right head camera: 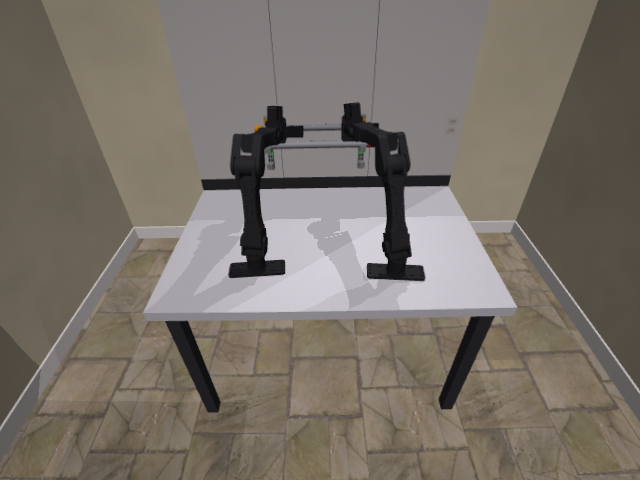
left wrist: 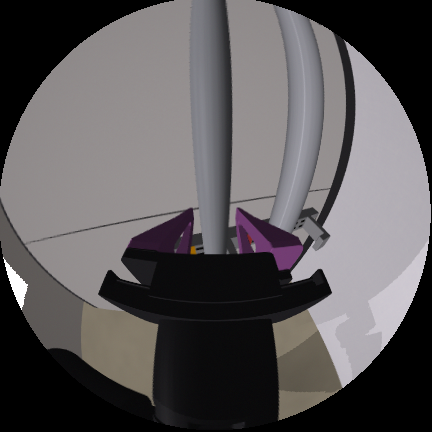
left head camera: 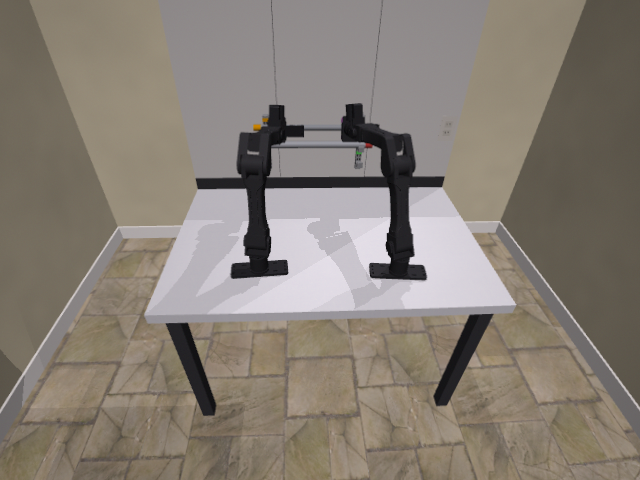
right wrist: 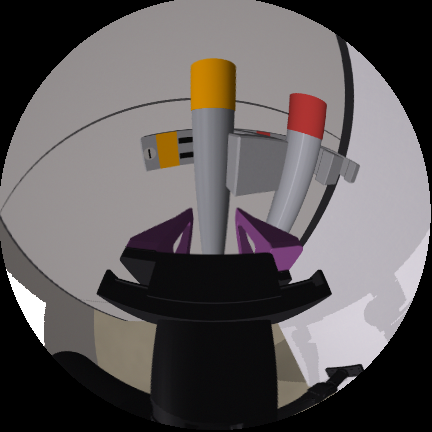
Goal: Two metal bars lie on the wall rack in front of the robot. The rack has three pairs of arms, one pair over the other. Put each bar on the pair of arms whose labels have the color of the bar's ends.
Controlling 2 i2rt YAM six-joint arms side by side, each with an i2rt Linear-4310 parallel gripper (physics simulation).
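Places are measured from the left arm's base along level axes (x ahead, y left, z up), in millimetres.
Pixels of known places: left gripper, fingertip midpoint: (left wrist: 214, 212); right gripper, fingertip midpoint: (right wrist: 213, 212); left arm's base at its link origin: (right head camera: 257, 269) (left head camera: 259, 270); right arm's base at its link origin: (right head camera: 395, 272) (left head camera: 397, 272).
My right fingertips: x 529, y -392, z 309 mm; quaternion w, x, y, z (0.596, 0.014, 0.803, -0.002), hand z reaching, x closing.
Observation:
For each thing: its top centre in the pictures, then the offset to it from my right fingertips. "pt": a spot on its surface instead. Level surfaces: height alone.
- orange-ended bar at its top centre: (left wrist: 188, 31) (right wrist: 205, 283) (left head camera: 314, 124) (right head camera: 315, 124) 5 mm back, 138 mm left, 19 mm up
- rack at its top centre: (right wrist: 135, 160) 24 mm back, 64 mm right, 53 mm up
- orange label at a spot on its surface: (right wrist: 167, 150) pt 8 mm back, 64 mm right, 34 mm up
- red-ended bar at its top centre: (left wrist: 288, 48) (right wrist: 245, 276) (left head camera: 314, 141) (right head camera: 316, 141) 15 mm back, 137 mm left, 51 mm down
- red label at a spot on its surface: (right wrist: 263, 133) pt 9 mm back, 76 mm right, 41 mm down
- white table at its surface level: 309 mm down
The orange-ended bar (left head camera: 323, 127) (right head camera: 321, 127) (left wrist: 211, 100) (right wrist: 213, 150) lies level on the top arms of the rack (right wrist: 257, 167), by the orange label (right wrist: 167, 150). The red-ended bar (left head camera: 320, 145) (right head camera: 316, 145) (left wrist: 306, 100) (right wrist: 300, 160) appears to lie on the middle arms, below the red label (right wrist: 263, 133) and above the green labels (left head camera: 358, 153) (right head camera: 360, 153). My left gripper (left wrist: 214, 212) and right gripper (right wrist: 215, 210) are both partly open, with the orange-ended bar running between their purple fingers without being gripped. The fingertips are hidden in the head views.
The white table (left head camera: 320, 289) (right head camera: 320, 289) carries both arm bases. The grey wall stands close behind the rack. The red-ended bar runs near both grippers, below the orange-ended bar. Hook-shaped rack ends (left wrist: 317, 235) (right wrist: 351, 171) jut out beyond the red-ended bar.

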